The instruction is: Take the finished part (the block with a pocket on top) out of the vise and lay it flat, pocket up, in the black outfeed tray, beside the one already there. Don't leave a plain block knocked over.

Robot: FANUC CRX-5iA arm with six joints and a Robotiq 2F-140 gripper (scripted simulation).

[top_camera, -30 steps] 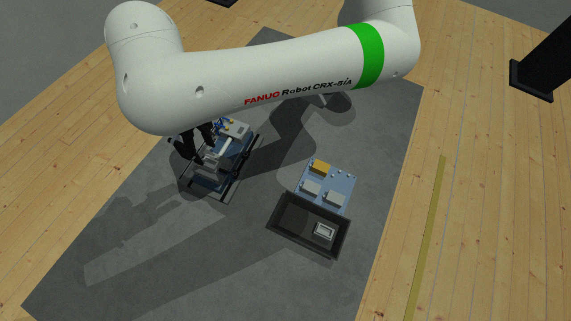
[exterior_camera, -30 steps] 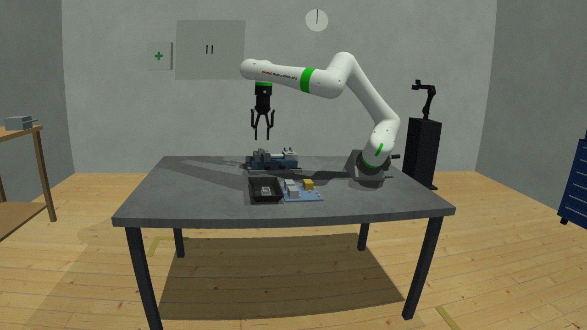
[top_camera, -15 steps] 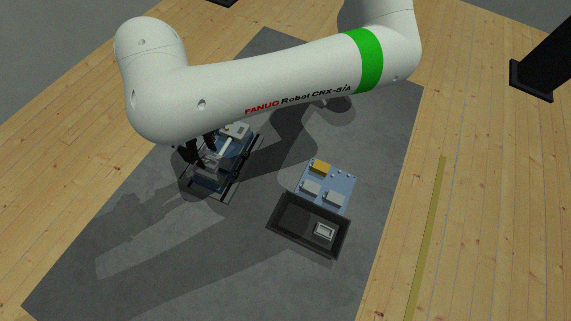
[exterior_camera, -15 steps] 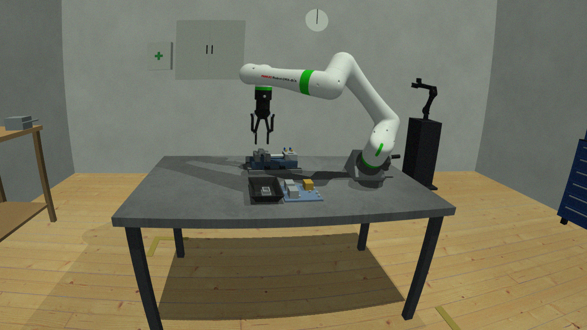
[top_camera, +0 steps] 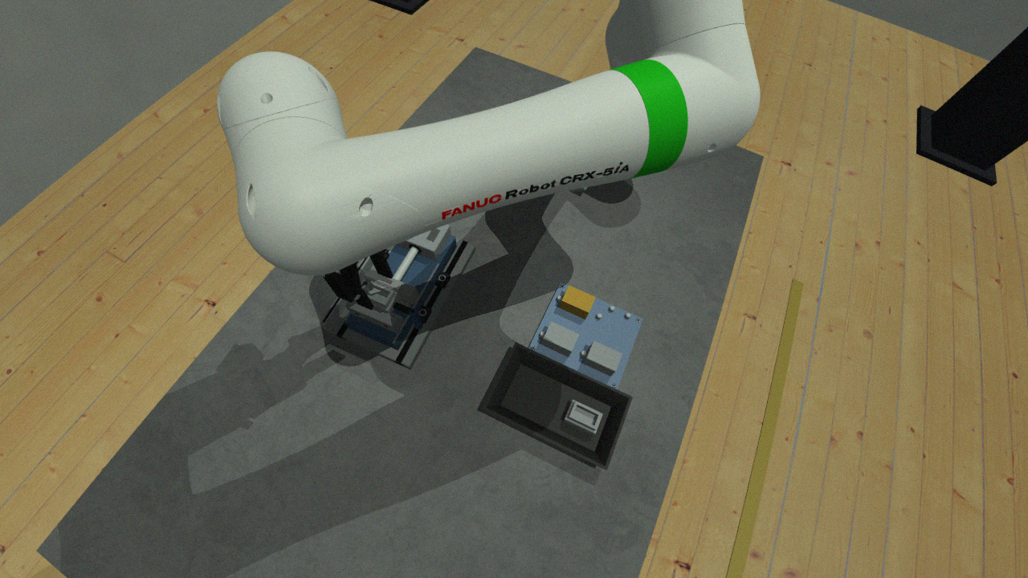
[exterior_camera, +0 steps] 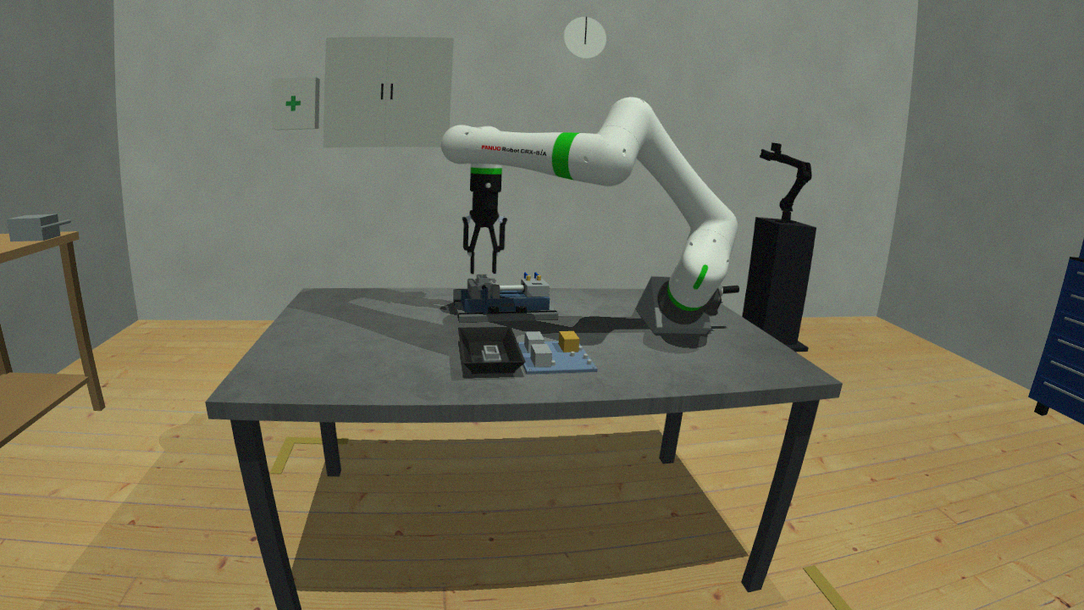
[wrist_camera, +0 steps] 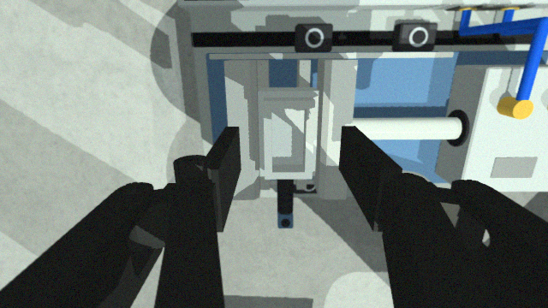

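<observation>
Now: hand 9 cm past the white screw rod, 1 cm to the left of it and 8 cm above it. Round my hand: blue fixture plate: 16 cm behind, 37 cm to the left, 15 cm below; yellow block: 21 cm behind, 32 cm to the left, 13 cm below; blue vise: 7 cm behind, 1 cm to the right, 12 cm below.
</observation>
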